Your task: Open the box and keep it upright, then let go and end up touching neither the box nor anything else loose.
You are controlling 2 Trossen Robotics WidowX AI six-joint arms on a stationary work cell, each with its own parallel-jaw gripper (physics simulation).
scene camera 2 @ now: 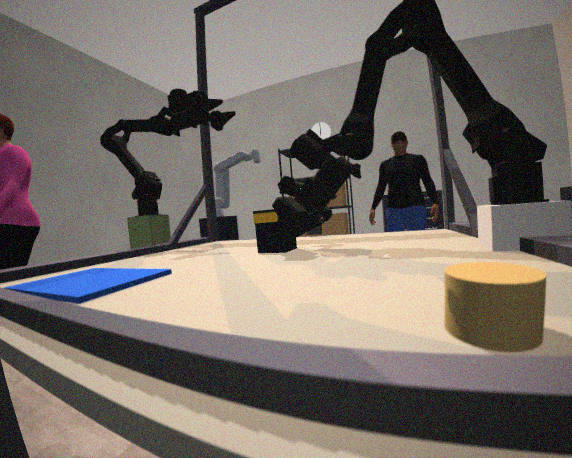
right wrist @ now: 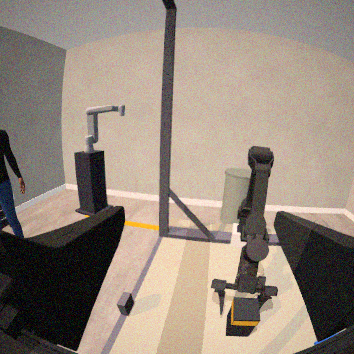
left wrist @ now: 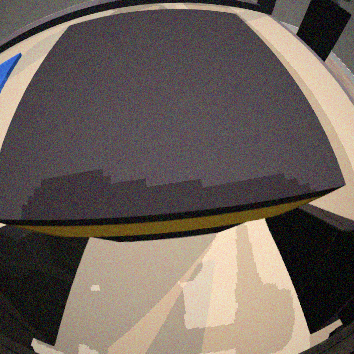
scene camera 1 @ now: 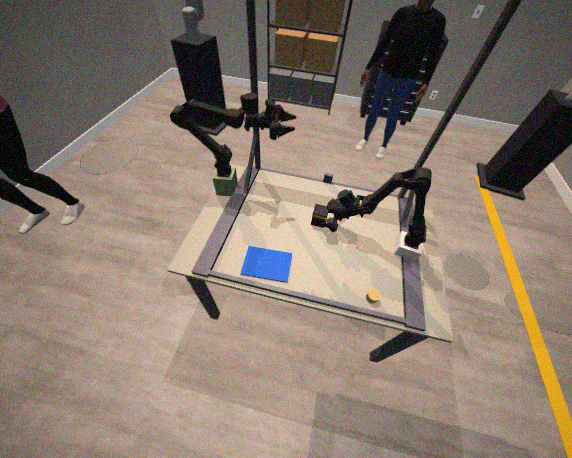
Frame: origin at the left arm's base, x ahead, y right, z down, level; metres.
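Seen in the pictures: left gripper, between the fingertips: (scene camera 2: 284, 238); right gripper, between the fingertips: (scene camera 2: 229, 107) (right wrist: 203, 217) (scene camera 1: 295, 122); left arm's base, origin of its link: (scene camera 2: 517, 203) (scene camera 1: 411, 242); right arm's base, origin of its link: (scene camera 1: 224, 172).
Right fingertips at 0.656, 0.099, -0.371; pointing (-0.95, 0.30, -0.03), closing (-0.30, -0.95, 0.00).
Note:
Offsets run from my right fingertips to a thing's middle, as dx, dy, dz.
The box @(-0.208, -0.110, +0.358) (scene camera 1: 319, 215) (scene camera 2: 270, 239) (left wrist: 170, 110) (right wrist: 246, 311) stands upright on the table, dark with a yellow band below its dark lid. The lid looks closed and fills much of the left wrist view. My left gripper (scene camera 1: 327, 218) (scene camera 2: 294, 229) (right wrist: 236, 316) is open, low and close against the box, one finger toward each side; its fingertips are hidden behind the lid's near edge in the left wrist view, so contact is unclear. My right gripper (scene camera 1: 294, 123) (scene camera 2: 228, 108) (right wrist: 203, 217) is open and empty, high up and well away from the box.
A blue mat @(-0.068, -0.444, +0.434) (scene camera 1: 267, 264) (scene camera 2: 90, 284) lies toward the front left of the table. An orange-yellow cylinder @(-0.544, -0.414, +0.421) (scene camera 1: 373, 296) (scene camera 2: 495, 315) stands toward the front right. A small dark block @(-0.164, +0.202, +0.407) (scene camera 1: 328, 178) (right wrist: 126, 303) is at the rear edge. Dark rails and posts frame the table.

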